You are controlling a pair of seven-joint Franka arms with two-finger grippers.
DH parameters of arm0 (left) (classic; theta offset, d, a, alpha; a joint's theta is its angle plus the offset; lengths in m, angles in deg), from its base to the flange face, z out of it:
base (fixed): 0 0 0 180
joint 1: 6.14 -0.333 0 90
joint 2: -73.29 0 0 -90
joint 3: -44.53 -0.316 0.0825 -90
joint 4: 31.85 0 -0.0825 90
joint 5: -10.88 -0.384 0 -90
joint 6: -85.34 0 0.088 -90
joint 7: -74.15 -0.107 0 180
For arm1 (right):
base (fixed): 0 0 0 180
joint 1: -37.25 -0.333 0 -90
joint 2: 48.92 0 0 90
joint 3: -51.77 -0.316 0.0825 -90
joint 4: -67.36 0 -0.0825 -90
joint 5: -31.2 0.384 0 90
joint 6: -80.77 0 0.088 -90
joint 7: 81.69 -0.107 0 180
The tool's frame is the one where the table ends.
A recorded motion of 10 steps. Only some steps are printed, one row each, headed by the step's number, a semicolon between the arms.
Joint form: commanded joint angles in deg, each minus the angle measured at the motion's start. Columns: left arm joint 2, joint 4, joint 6, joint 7, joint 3, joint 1, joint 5; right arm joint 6, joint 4, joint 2, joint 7, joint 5, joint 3, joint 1.
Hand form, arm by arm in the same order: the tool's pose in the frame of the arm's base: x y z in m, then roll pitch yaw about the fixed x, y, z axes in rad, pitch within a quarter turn. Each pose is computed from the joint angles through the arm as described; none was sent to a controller.
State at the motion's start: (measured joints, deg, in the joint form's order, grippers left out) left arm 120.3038 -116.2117 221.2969 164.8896 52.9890 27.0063 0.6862; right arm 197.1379 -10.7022 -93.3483 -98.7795 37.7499 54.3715 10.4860
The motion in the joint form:
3: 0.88 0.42 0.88 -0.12 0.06 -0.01 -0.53; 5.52 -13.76 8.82 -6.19 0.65 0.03 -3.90
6: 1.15 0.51 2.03 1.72 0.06 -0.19 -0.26; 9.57 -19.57 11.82 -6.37 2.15 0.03 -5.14
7: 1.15 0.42 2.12 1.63 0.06 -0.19 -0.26; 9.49 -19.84 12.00 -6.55 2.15 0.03 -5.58
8: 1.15 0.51 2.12 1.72 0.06 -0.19 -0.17; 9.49 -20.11 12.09 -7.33 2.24 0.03 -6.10
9: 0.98 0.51 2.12 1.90 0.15 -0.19 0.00; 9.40 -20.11 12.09 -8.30 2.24 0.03 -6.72
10: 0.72 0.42 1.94 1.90 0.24 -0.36 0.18; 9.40 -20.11 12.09 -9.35 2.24 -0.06 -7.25
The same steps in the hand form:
3: 0.5589 -0.4679 0.1949 3.0435 -0.0294 0.7794; 0.5989 0.3296 0.2595 -3.1129 0.1188 0.0204
6: 0.5615 -0.4675 0.1941 3.0257 -0.0212 0.8176; 0.5771 0.3329 0.2569 -3.0886 0.1075 0.0169
7: 0.5612 -0.4674 0.1936 3.0257 -0.0212 0.8159; 0.5734 0.3367 0.2568 -3.0902 0.1104 0.0213
8: 0.5616 -0.4676 0.1943 3.0242 -0.0199 0.8187; 0.5692 0.3412 0.2559 -3.0921 0.1144 0.0155
9: 0.5613 -0.4686 0.1966 3.0210 -0.0167 0.8228; 0.5653 0.3473 0.2558 -3.0947 0.1167 0.0094
10: 0.5620 -0.4675 0.1989 3.0211 -0.0140 0.8266; 0.5616 0.3533 0.2557 -3.0962 0.1180 0.0016

